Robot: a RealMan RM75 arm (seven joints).
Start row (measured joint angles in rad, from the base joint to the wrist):
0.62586 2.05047 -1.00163 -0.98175 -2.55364 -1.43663 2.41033
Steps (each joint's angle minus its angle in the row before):
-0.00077 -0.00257 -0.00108 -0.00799 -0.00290 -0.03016 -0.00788
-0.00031 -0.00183 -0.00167 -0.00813 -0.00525 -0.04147 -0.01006
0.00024 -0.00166 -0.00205 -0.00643 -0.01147 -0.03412 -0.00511
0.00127 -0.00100 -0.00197 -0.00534 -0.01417 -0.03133 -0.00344
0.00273 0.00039 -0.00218 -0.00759 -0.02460 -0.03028 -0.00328
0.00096 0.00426 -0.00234 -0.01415 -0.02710 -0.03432 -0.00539
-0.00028 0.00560 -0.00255 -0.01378 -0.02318 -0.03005 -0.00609
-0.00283 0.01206 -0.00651 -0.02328 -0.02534 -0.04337 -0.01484
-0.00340 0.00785 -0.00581 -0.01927 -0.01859 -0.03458 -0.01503
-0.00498 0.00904 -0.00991 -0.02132 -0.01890 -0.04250 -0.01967
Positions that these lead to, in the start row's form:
0.62509 2.04790 -1.00271 -0.98974 -2.55654 -1.46679 2.40245
0.62478 2.04607 -1.00438 -0.99787 -2.56179 -1.50826 2.39239
0.62502 2.04441 -1.00643 -1.00430 -2.57326 -1.54238 2.38728
0.62629 2.04341 -1.00840 -1.00964 -2.58743 -1.57371 2.38384
0.62902 2.04380 -1.01058 -1.01723 -2.61203 -1.60399 2.38056
0.62998 2.04806 -1.01292 -1.03138 -2.63913 -1.63831 2.37517
0.62970 2.05366 -1.01547 -1.04516 -2.66231 -1.66836 2.36908
0.62687 2.06572 -1.02198 -1.06844 -2.68765 -1.71173 2.35424
0.62347 2.07357 -1.02779 -1.08771 -2.70624 -1.74631 2.33921
0.61849 2.08261 -1.03770 -1.10903 -2.72514 -1.78881 2.31954

